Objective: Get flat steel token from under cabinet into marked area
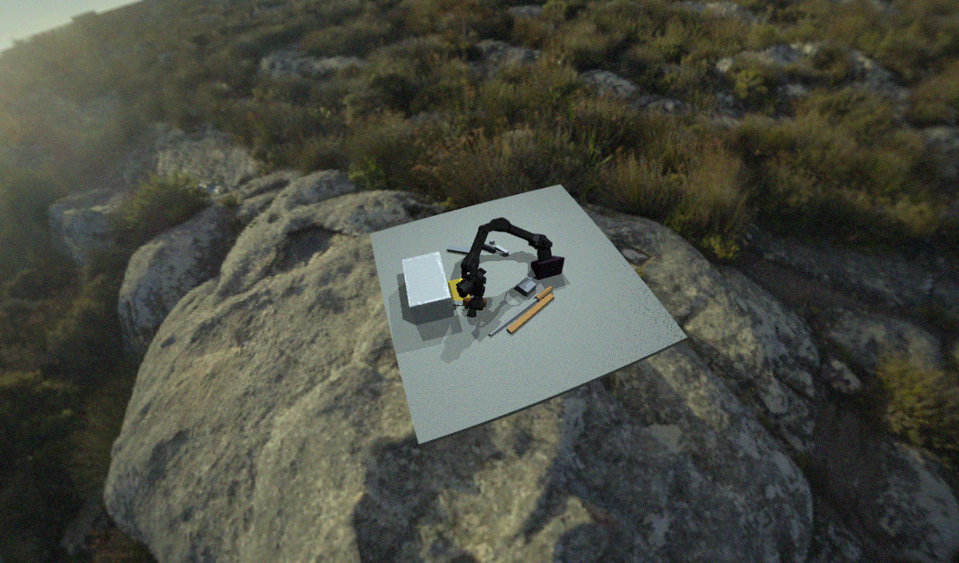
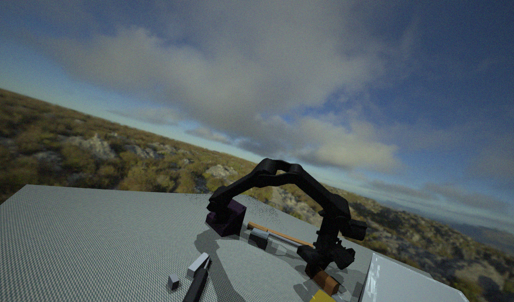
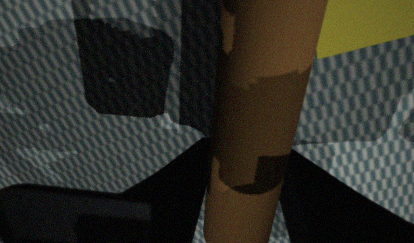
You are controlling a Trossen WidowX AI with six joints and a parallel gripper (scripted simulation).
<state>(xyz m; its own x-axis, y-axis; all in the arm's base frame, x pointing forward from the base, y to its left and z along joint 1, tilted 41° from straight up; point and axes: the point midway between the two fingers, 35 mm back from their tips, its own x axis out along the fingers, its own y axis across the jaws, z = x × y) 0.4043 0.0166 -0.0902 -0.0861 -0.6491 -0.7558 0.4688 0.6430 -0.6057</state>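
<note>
Now: gripper tip 250 mm past the grey block, 10 mm to the right of it and 10 mm below it. Round my gripper tip: grey bar (250 mm behind, 280 mm to the right); small grey cube (230 mm behind, 360 mm to the right); wooden stick (210 mm behind, 160 mm to the left).
</note>
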